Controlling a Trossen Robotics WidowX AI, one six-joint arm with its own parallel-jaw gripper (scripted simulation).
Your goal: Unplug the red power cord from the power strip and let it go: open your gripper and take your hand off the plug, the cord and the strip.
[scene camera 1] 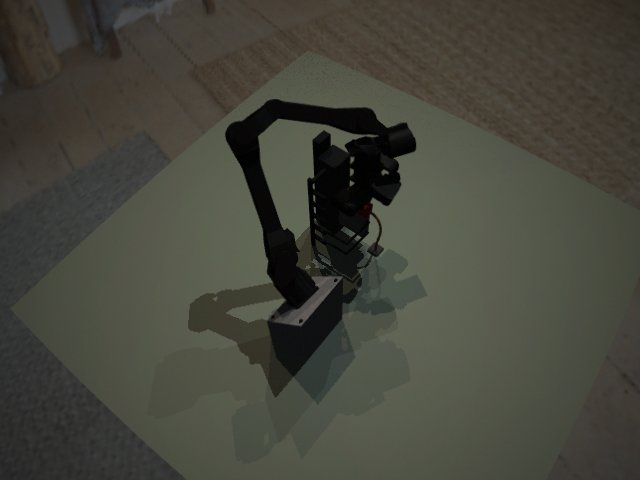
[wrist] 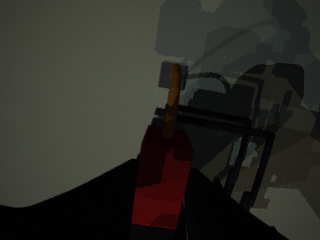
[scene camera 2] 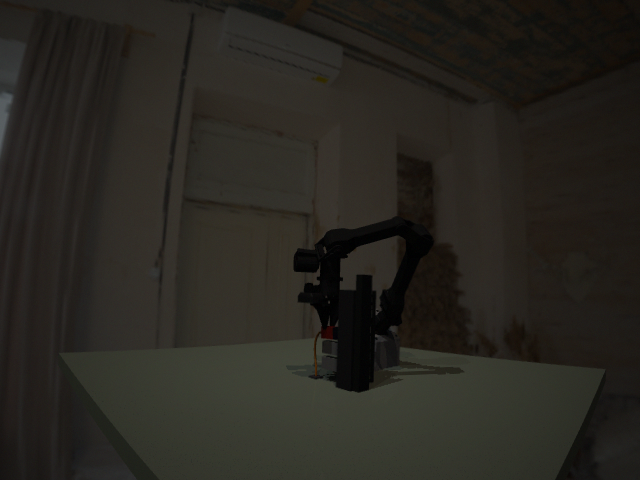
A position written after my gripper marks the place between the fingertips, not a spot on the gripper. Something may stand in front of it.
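Note:
Black post (scene camera 2: 362, 330). My gripper (scene camera 1: 364, 205), (wrist: 162, 171), (scene camera 2: 328, 328).

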